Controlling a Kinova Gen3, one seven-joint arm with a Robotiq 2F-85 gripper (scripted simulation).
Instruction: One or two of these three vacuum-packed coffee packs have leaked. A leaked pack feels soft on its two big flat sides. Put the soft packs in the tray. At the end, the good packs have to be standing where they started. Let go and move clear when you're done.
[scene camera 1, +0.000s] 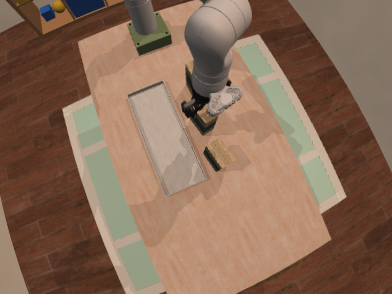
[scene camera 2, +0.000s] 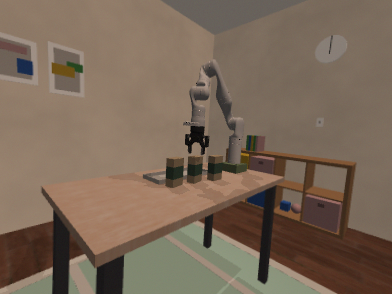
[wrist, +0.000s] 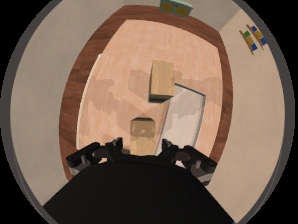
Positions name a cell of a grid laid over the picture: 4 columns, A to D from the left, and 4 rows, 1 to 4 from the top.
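Note:
Scene camera 1: long grey tray (scene camera 1: B3). Wrist view: the gripper (wrist: B3), plus the tray (wrist: C3).

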